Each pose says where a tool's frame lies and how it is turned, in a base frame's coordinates. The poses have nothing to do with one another.
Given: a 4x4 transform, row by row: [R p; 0 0 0 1], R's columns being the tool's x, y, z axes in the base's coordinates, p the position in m. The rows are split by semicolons.
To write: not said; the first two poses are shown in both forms.
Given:
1: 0.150 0.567 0.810 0.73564; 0.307 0.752 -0.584 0.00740; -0.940 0.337 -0.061 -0.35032; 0 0 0 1
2: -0.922 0.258 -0.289 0.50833; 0.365 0.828 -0.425 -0.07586; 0.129 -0.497 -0.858 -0.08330; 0 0 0 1
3: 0.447 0.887 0.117 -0.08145; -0.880 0.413 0.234 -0.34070; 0.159 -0.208 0.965 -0.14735; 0 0 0 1
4: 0.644 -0.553 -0.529 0.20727; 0.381 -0.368 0.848 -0.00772; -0.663 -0.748 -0.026 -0.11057; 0 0 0 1
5: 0.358 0.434 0.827 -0.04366; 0.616 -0.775 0.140 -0.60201; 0.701 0.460 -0.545 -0.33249; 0 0 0 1
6: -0.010 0.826 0.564 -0.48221; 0.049 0.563 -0.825 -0.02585; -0.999 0.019 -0.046 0.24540; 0 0 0 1
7: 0.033 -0.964 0.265 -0.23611; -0.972 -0.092 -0.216 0.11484; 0.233 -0.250 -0.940 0.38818; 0 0 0 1
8: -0.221 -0.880 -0.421 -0.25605; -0.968 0.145 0.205 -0.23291; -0.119 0.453 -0.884 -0.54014; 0 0 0 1
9: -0.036 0.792 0.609 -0.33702; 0.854 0.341 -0.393 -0.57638; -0.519 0.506 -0.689 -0.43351; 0 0 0 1
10: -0.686 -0.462 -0.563 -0.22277; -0.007 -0.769 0.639 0.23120; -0.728 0.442 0.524 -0.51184; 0 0 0 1
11: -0.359 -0.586 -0.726 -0.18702; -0.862 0.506 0.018 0.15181; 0.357 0.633 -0.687 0.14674; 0 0 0 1
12: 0.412 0.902 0.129 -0.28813; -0.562 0.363 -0.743 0.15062; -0.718 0.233 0.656 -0.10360; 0 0 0 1
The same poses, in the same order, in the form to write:
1: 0.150 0.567 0.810 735.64; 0.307 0.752 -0.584 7.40; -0.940 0.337 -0.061 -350.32; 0 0 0 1
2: -0.922 0.258 -0.289 508.33; 0.365 0.828 -0.425 -75.86; 0.129 -0.497 -0.858 -83.30; 0 0 0 1
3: 0.447 0.887 0.117 -81.45; -0.880 0.413 0.234 -340.70; 0.159 -0.208 0.965 -147.35; 0 0 0 1
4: 0.644 -0.553 -0.529 207.27; 0.381 -0.368 0.848 -7.72; -0.663 -0.748 -0.026 -110.57; 0 0 0 1
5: 0.358 0.434 0.827 -43.66; 0.616 -0.775 0.140 -602.01; 0.701 0.460 -0.545 -332.49; 0 0 0 1
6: -0.010 0.826 0.564 -482.21; 0.049 0.563 -0.825 -25.85; -0.999 0.019 -0.046 245.40; 0 0 0 1
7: 0.033 -0.964 0.265 -236.11; -0.972 -0.092 -0.216 114.84; 0.233 -0.250 -0.940 388.18; 0 0 0 1
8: -0.221 -0.880 -0.421 -256.05; -0.968 0.145 0.205 -232.91; -0.119 0.453 -0.884 -540.14; 0 0 0 1
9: -0.036 0.792 0.609 -337.02; 0.854 0.341 -0.393 -576.38; -0.519 0.506 -0.689 -433.51; 0 0 0 1
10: -0.686 -0.462 -0.563 -222.77; -0.007 -0.769 0.639 231.20; -0.728 0.442 0.524 -511.84; 0 0 0 1
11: -0.359 -0.586 -0.726 -187.02; -0.862 0.506 0.018 151.81; 0.357 0.633 -0.687 146.74; 0 0 0 1
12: 0.412 0.902 0.129 -288.13; -0.562 0.363 -0.743 150.62; -0.718 0.233 0.656 -103.60; 0 0 0 1
